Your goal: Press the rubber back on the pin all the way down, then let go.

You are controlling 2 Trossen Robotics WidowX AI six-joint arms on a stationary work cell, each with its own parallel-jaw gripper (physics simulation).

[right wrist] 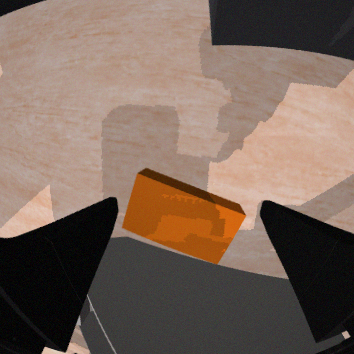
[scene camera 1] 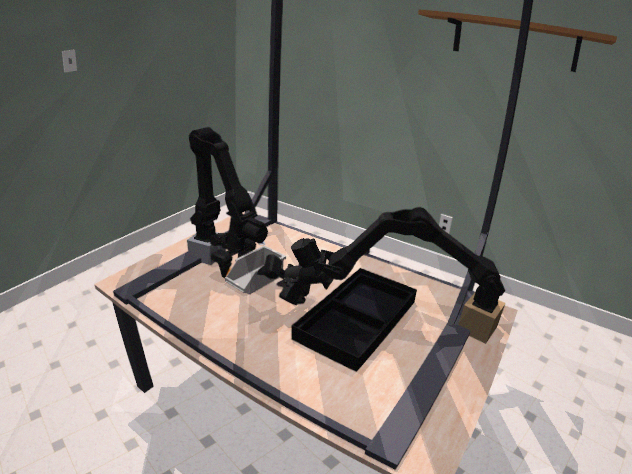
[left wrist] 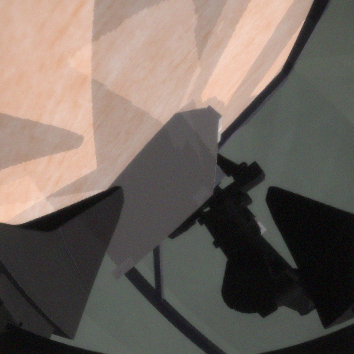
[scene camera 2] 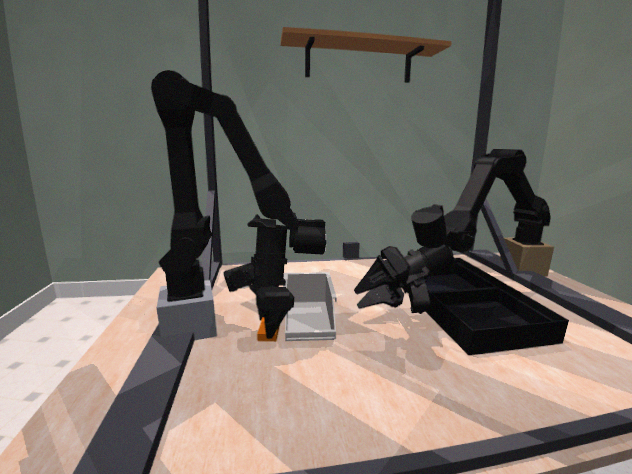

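Where they show: left gripper, fingertip midpoint: [scene camera 1: 267,278] [left wrist: 196,193] [scene camera 2: 356,299]; right gripper, fingertip midpoint: [right wrist: 191,206] [scene camera 2: 265,328]; left arm's base, link origin: [scene camera 1: 485,304] [scene camera 2: 527,242]; right arm's base, link origin: [scene camera 1: 205,236] [scene camera 2: 185,292].
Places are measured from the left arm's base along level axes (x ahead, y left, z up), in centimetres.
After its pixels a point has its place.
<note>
An orange block [scene camera 2: 261,336] {z -8.4, x 76.1, y 35.5 cm} [right wrist: 180,220] {z -7.8, x 75.2, y 32.4 cm} lies on the table beside the grey open bin. My right gripper [scene camera 1: 223,274] {z -8.8, x 75.8, y 32.1 cm} [scene camera 2: 270,334] {z -8.8, x 75.8, y 32.1 cm} [right wrist: 191,206] {z -8.8, x 75.8, y 32.1 cm} is open and low over the block, which shows between its two spread fingers in the right wrist view. In scene camera 2 the fingers hide part of the block. My left gripper [scene camera 2: 358,298] {z -2.6, x 57.9, y 31.8 cm} [left wrist: 196,193] {z -2.6, x 57.9, y 31.8 cm} is open and empty, held above the table between the bin and the black tray. I cannot make out a separate pin or rubber back in any view.
The grey bin [scene camera 1: 247,284] {z -5.2, x 62.5, y 36.1 cm} [scene camera 2: 311,335] {z -6.9, x 66.8, y 37.5 cm} stands right beside the right gripper. The black divided tray [scene camera 1: 326,351] {z -7.4, x 27.2, y 39.9 cm} [scene camera 2: 518,338] {z -7.0, x 28.6, y 40.0 cm} lies at the right, near the left arm. Dark frame bars [scene camera 1: 250,380] {z -7.4, x 33.6, y 60.7 cm} run along the table edges.
</note>
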